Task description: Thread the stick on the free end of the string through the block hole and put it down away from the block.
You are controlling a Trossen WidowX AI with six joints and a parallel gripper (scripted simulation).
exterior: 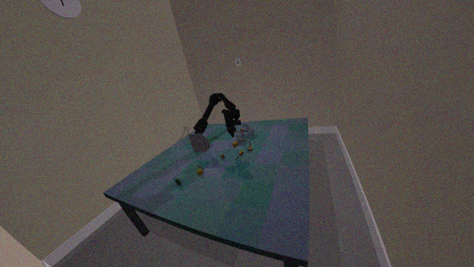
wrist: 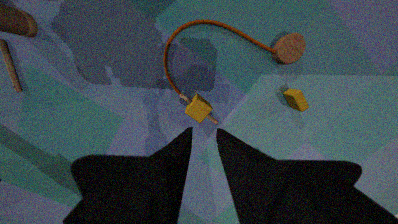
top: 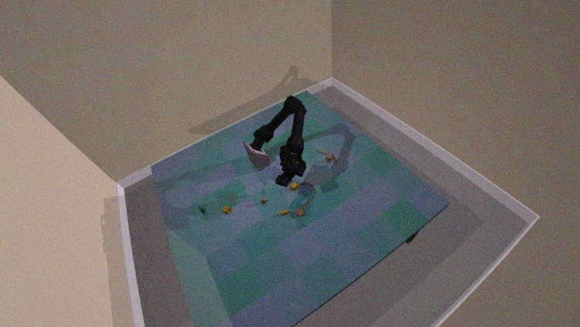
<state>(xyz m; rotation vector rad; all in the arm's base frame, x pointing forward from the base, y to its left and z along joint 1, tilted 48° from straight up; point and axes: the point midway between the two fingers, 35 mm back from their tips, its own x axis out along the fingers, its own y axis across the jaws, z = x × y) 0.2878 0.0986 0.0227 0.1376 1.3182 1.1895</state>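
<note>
Right now the yellow block is 7 cm below my gripper tip and 1 cm to the left of it. Round my gripper tip: thin wooden stick (7 cm below, 2 cm to the left); round wooden button (15 cm ahead, 8 cm below, 4 cm to the right); short wooden piece (18 cm to the right, 7 cm below).
</note>
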